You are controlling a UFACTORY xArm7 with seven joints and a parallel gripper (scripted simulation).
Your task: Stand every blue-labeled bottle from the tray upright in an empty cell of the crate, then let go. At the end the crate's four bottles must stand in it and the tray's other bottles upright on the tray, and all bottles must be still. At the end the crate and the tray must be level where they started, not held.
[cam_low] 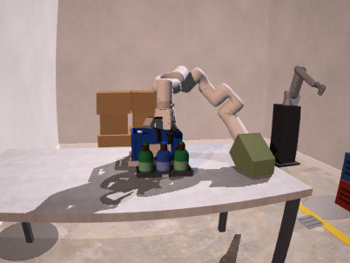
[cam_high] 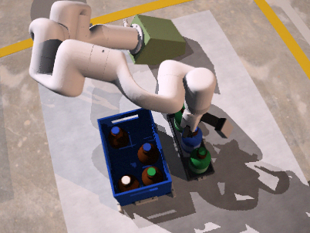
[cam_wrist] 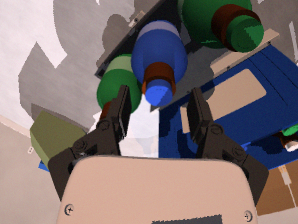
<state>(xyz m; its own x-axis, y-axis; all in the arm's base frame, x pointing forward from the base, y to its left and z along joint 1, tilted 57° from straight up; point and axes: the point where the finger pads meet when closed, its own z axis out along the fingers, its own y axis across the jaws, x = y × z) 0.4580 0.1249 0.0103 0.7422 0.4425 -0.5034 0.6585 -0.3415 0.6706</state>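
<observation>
Now: the blue-labeled bottle 90 mm below my hand. The rest, counted from my hand: black tray (160 mm below); then blue crate (10 mm ahead, 210 mm to the right, 90 mm below).
</observation>
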